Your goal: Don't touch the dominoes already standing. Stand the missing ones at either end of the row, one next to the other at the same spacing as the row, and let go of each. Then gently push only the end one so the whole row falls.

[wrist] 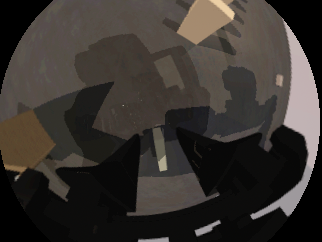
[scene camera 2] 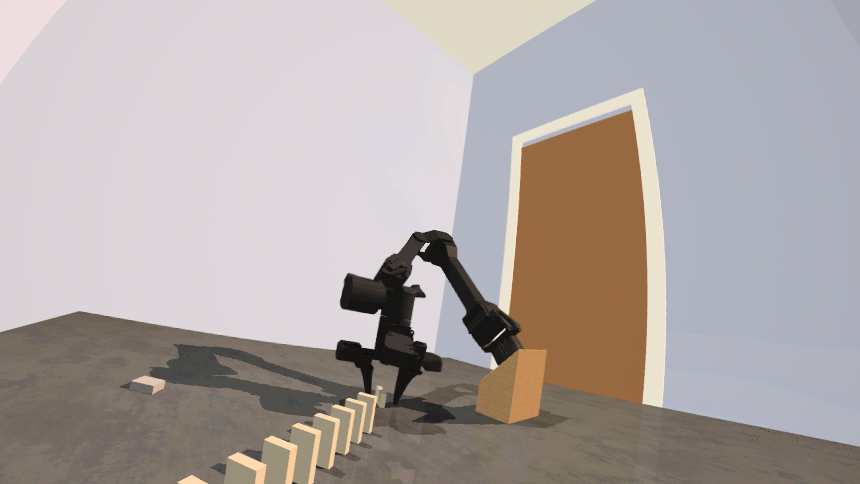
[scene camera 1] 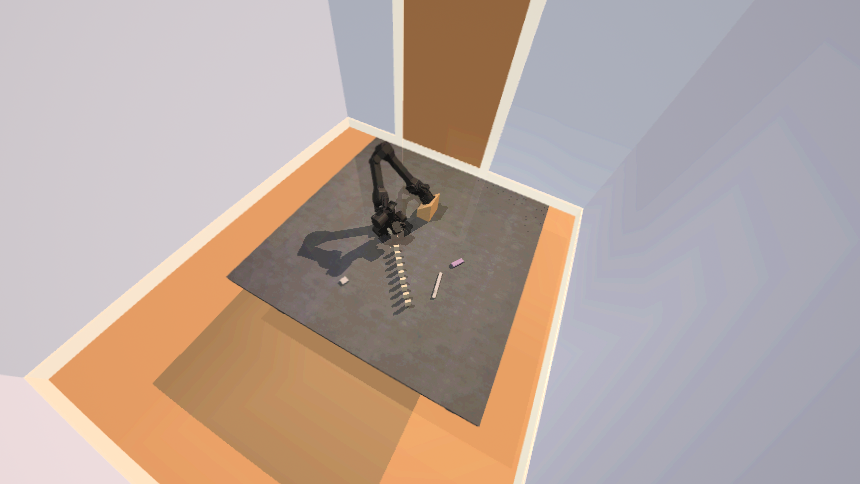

Path:
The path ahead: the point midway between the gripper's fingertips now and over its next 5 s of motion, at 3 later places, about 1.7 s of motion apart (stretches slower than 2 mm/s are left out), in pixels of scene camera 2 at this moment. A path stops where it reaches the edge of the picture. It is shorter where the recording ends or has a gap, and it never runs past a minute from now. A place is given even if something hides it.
The gripper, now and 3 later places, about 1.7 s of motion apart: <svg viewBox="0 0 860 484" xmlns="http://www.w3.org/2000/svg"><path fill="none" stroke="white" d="M381 403L360 314L342 332L358 314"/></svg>

